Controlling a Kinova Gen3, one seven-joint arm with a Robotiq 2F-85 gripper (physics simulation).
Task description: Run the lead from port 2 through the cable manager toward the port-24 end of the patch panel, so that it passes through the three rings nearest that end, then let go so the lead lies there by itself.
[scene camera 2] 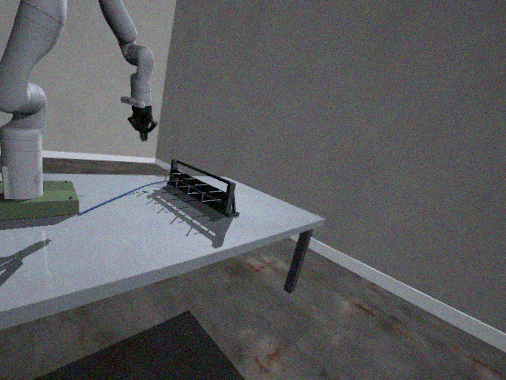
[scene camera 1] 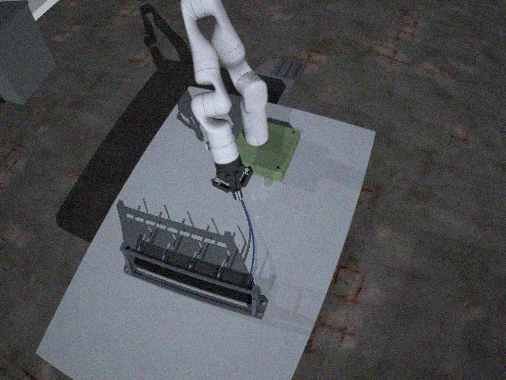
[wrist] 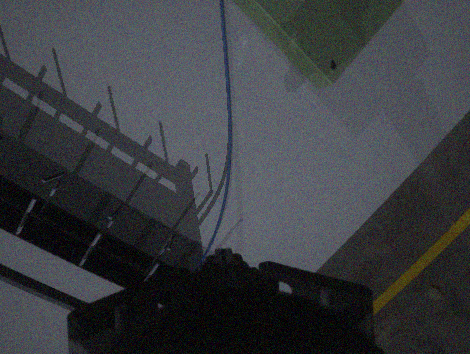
Scene:
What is the gripper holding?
Nothing.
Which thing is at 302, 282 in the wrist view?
The gripper.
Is the gripper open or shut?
Shut.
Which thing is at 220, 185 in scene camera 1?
The gripper.

